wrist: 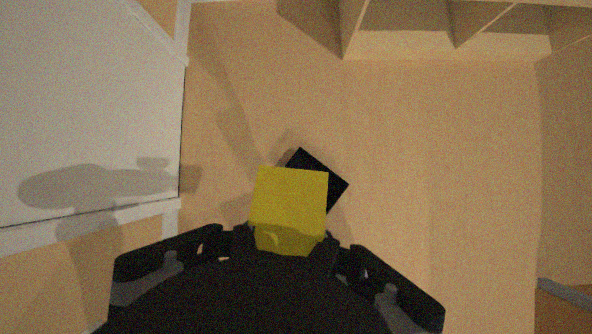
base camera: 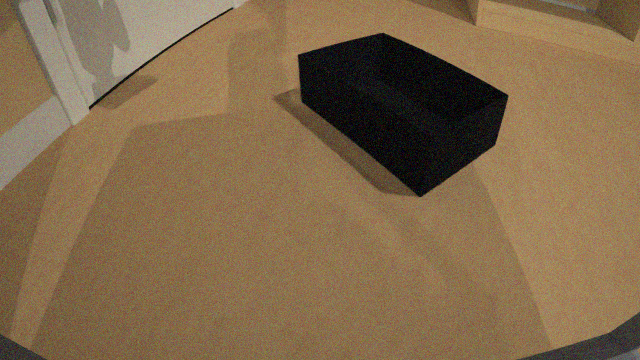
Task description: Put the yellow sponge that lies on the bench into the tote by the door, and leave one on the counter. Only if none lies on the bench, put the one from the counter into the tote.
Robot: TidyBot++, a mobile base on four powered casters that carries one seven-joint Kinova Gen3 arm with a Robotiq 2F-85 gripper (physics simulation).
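Places are measured from the arm's base along level axes (x up, y right, z ahead), in metres.
Pixels of known places: gripper, fingertip midpoint: (wrist: 288,229).
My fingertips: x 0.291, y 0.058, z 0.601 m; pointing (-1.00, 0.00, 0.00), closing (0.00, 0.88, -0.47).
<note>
Behind a point stands the place of what it marks.
The black tote (base camera: 370,135) {x -0.360, y 0.073, z 0.511 m} (wrist: 338,187) {x -0.393, y 0.265, z 0.514 m} stands on the floor near the white door. Its open top shows in the base camera view, and its inside is too dark to make out. My gripper (wrist: 288,229) {x 0.291, y 0.058, z 0.602 m} is shut on the yellow sponge (wrist: 290,197) {x 0.322, y 0.074, z 0.635 m} and holds it high above the floor. In the wrist view the sponge covers part of the tote. The gripper does not show in the base camera view. The bench and the counter cannot be made out in these views.
The white door (base camera: 145,30) {x -0.294, y -0.488, z 1.030 m} (wrist: 90,115) {x 0.010, y -0.475, z 1.063 m} is at the left, with its frame (base camera: 50,60) {x -0.223, y -0.591, z 0.721 m} beside it. A wooden shelf unit (base camera: 550,37) {x -0.377, y 0.822, z 1.092 m} (wrist: 400,46) {x -0.317, y 0.838, z 1.104 m} stands at the back right. Shadows fall on the door and floor.
</note>
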